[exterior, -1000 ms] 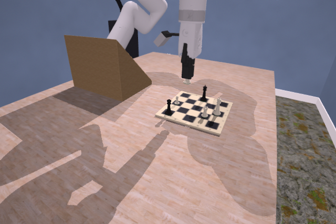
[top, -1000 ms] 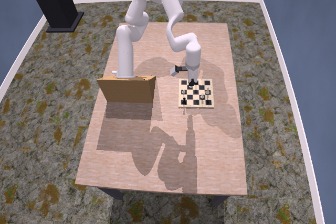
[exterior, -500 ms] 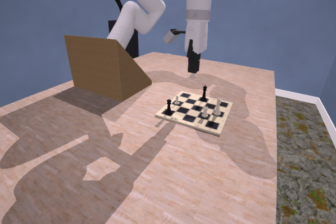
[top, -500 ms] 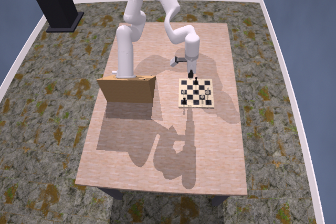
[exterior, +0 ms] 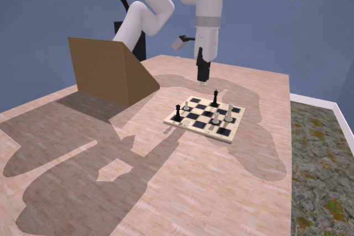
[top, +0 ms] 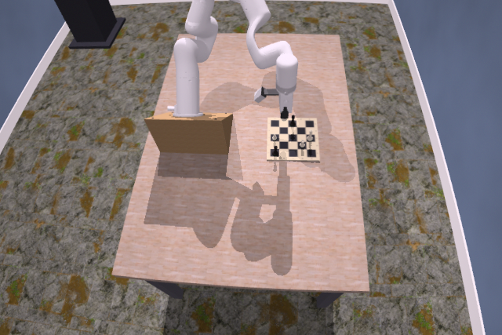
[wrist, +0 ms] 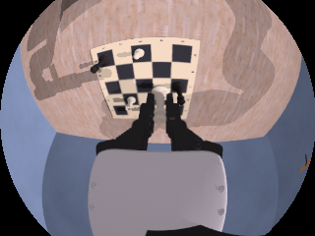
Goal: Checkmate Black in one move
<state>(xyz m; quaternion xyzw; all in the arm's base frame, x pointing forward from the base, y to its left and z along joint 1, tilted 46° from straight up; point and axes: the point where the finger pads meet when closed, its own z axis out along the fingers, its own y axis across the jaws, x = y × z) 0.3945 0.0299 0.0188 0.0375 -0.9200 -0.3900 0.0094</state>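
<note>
Right now the tall black piece is 4 cm ahead of my hand, 4 cm to the left of it and 9 cm below it. Round my hand: white pawn 4 cm behind, 4 cm to the right, 11 cm below; white chess piece 1 cm below; small chessboard 4 cm ahead, 3 cm to the right, 13 cm below.
</note>
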